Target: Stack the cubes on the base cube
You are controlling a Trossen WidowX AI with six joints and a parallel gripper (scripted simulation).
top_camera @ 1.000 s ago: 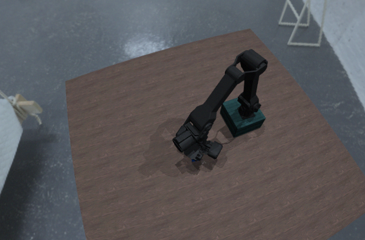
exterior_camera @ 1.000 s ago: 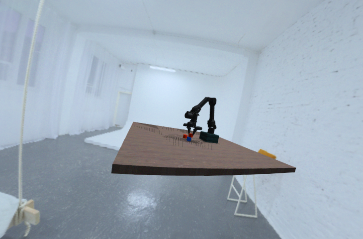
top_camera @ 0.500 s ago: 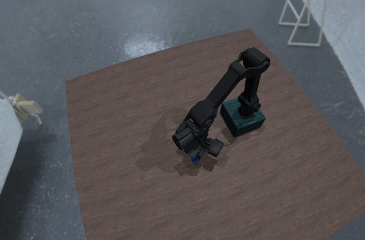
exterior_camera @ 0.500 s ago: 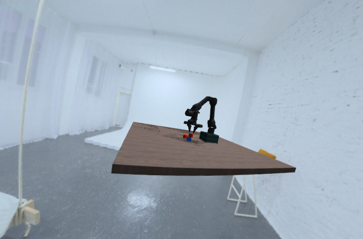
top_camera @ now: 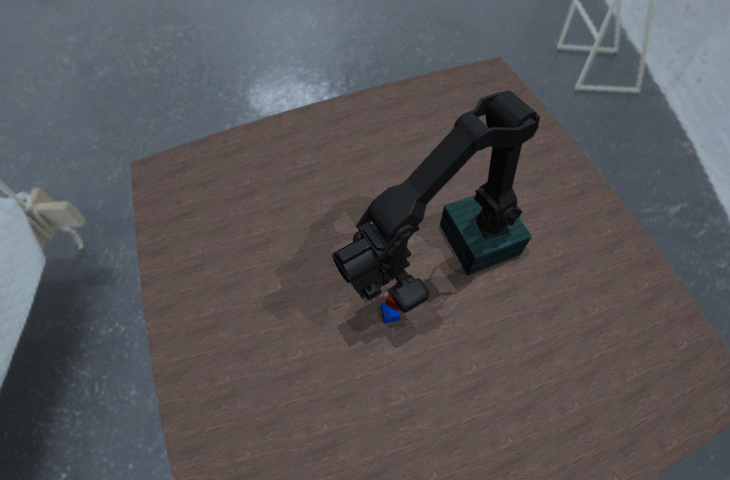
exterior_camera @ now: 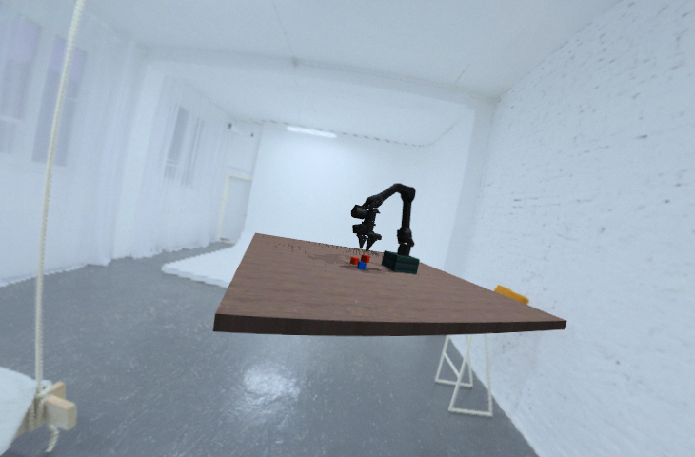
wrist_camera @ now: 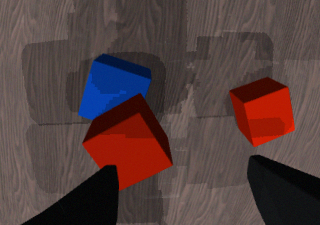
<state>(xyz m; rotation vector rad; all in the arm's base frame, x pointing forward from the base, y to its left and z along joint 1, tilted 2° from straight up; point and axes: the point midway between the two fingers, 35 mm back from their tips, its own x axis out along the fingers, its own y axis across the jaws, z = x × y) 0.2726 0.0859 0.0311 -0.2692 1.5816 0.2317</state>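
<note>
Now: gripper tip 40 mm to the right of the blue base cube and 70 mm above it.
</note>
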